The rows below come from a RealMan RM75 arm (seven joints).
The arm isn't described. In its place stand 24 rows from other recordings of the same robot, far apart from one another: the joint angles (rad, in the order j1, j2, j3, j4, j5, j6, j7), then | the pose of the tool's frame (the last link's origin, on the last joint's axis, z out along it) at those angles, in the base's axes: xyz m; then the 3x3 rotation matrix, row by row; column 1 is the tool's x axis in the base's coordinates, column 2 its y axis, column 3 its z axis.
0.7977 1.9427 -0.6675 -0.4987 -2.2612 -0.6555 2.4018 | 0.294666 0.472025 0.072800; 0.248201 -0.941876 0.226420; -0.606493 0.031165 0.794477; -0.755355 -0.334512 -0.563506
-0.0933 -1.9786 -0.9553 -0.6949 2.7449 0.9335 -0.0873 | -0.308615 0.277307 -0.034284; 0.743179 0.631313 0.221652; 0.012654 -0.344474 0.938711; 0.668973 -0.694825 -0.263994
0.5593 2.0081 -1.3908 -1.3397 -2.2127 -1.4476 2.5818 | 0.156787 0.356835 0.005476; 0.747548 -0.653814 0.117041; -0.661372 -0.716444 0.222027; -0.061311 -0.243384 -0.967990
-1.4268 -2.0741 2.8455 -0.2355 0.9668 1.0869 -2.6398 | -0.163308 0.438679 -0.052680; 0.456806 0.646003 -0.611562; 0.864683 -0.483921 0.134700; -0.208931 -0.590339 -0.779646
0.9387 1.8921 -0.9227 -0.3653 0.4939 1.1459 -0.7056 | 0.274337 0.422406 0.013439; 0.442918 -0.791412 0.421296; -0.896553 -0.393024 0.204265; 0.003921 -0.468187 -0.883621
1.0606 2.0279 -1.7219 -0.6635 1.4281 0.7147 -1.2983 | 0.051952 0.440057 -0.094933; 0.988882 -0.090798 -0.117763; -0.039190 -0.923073 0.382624; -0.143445 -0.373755 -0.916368
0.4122 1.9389 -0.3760 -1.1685 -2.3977 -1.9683 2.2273 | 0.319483 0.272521 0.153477; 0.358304 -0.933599 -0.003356; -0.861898 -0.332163 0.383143; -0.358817 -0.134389 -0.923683
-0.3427 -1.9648 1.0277 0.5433 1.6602 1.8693 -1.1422 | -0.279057 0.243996 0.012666; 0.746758 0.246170 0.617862; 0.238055 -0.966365 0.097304; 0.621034 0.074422 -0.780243
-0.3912 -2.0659 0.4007 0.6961 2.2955 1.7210 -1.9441 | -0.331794 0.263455 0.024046; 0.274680 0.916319 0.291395; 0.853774 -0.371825 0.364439; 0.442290 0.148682 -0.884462
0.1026 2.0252 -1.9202 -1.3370 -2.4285 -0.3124 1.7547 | 0.237873 0.326071 -0.047345; 0.955804 0.272847 0.109514; 0.093959 -0.636432 0.765589; 0.278587 -0.721463 -0.633940
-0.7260 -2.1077 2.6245 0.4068 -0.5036 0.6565 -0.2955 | -0.188310 0.347967 -0.157653; 0.883290 0.348006 0.314151; 0.102327 -0.797027 0.595212; 0.457524 -0.493599 -0.739616
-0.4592 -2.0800 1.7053 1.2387 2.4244 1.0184 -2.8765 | -0.192093 0.348067 -0.070050; 0.626120 0.736245 -0.256744; 0.768858 -0.528174 0.360403; 0.129739 -0.423055 -0.896768
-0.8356 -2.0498 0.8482 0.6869 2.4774 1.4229 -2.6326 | -0.216630 0.393115 -0.015949; 0.276036 0.955890 -0.100392; 0.954747 -0.260664 0.143224; 0.110737 -0.135384 -0.984585
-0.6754 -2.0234 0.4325 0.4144 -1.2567 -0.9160 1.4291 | -0.307897 0.420046 0.033719; 0.316333 0.945710 0.074611; 0.507388 -0.235122 0.829021; 0.801556 -0.224390 -0.554218
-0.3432 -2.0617 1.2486 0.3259 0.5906 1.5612 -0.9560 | -0.272474 0.306630 0.026927; 0.264334 0.714129 0.648188; -0.069106 -0.656341 0.751293; 0.961952 -0.243386 -0.124142
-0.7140 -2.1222 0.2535 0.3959 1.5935 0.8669 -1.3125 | -0.290135 0.430017 0.030401; 0.313821 0.942002 0.118951; 0.237761 -0.199254 0.950667; 0.919231 -0.270057 -0.286502
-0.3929 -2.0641 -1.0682 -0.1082 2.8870 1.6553 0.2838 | -0.276244 0.284555 -0.006507; 0.770331 0.141372 0.621775; -0.576639 -0.261765 0.773929; 0.272171 -0.954721 -0.120125
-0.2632 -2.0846 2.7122 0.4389 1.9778 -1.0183 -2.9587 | -0.321701 0.263938 -0.092300; 0.774912 0.631019 0.036432; 0.161215 -0.253052 0.953926; 0.611164 -0.733335 -0.297822
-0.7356 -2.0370 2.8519 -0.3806 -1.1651 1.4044 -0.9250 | -0.273451 0.402723 0.081593; 0.541842 0.708545 0.452074; -0.128090 -0.461979 0.877593; 0.830662 -0.533423 -0.159562
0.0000 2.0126 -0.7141 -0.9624 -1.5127 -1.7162 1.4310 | 0.334846 0.212230 0.112760; 0.636128 -0.646025 -0.421893; -0.236840 -0.683878 0.690085; -0.734335 -0.339061 -0.588038
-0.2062 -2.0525 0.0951 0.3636 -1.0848 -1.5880 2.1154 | -0.384354 0.210934 0.019906; 0.523793 0.804746 0.279331; 0.339820 -0.498090 0.797765; 0.781130 -0.322941 -0.534364
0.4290 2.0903 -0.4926 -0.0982 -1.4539 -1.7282 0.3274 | 0.273134 0.279933 -0.009689; 0.608787 -0.406905 -0.681034; 0.348982 -0.633570 0.690507; -0.712453 -0.658041 -0.243706
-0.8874 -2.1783 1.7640 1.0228 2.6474 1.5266 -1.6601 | -0.134686 0.329142 -0.105376; 0.634742 -0.412891 -0.653164; -0.542010 -0.840360 0.004501; -0.550751 0.351165 -0.757203
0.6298 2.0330 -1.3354 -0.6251 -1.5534 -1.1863 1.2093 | 0.197530 0.370645 -0.052040; 0.923691 -0.149942 -0.352580; -0.044332 -0.955887 0.290370; -0.380565 -0.252582 -0.889591
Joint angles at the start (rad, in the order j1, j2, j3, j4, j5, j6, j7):
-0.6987, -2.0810, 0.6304, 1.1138, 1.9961, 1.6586, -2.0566
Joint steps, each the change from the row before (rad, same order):
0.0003, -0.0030, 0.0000, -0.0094, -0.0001, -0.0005, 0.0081
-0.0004, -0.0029, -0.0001, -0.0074, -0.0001, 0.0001, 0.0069
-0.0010, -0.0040, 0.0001, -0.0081, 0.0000, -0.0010, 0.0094
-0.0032, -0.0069, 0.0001, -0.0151, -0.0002, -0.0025, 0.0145
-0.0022, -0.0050, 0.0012, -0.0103, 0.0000, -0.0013, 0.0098
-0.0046, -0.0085, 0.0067, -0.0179, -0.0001, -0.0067, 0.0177
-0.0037, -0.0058, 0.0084, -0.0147, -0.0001, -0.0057, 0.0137
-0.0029, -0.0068, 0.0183, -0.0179, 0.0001, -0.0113, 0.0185
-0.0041, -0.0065, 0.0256, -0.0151, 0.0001, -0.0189, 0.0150
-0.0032, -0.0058, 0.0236, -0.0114, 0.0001, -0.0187, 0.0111
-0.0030, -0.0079, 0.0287, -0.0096, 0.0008, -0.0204, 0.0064
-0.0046, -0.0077, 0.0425, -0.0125, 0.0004, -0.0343, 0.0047
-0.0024, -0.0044, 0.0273, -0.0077, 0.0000, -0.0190, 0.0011
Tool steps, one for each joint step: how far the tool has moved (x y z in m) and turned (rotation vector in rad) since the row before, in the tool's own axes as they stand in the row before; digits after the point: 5 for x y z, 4 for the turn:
-0.00230, 0.00011, 0.00167, -0.0055, -0.0001, -0.0024
-0.00172, 0.00031, 0.00162, -0.0056, 0.0000, -0.0012
-0.00179, 0.00043, 0.00220, -0.0061, 0.0005, 0.0006
-0.00273, 0.00079, 0.00423, -0.0112, 0.0015, -0.0005
-0.00201, 0.00077, 0.00318, -0.0088, -0.0001, -0.0002
-0.00313, 0.00128, 0.00642, -0.0139, -0.0019, 0.0025
-0.00253, 0.00110, 0.00536, -0.0117, -0.0042, 0.0028
-0.00375, 0.00138, 0.00738, -0.0130, -0.0103, 0.0066
-0.00273, 0.00122, 0.00848, -0.0089, -0.0132, 0.0093
-0.00215, 0.00101, 0.00739, -0.0055, -0.0117, 0.0080
-0.00244, 0.00182, 0.00868, -0.0070, -0.0151, 0.0057
-0.00239, 0.00156, 0.01134, -0.0029, -0.0214, 0.0082
-0.00170, 0.00141, 0.00692, -0.0038, -0.0147, 0.0039

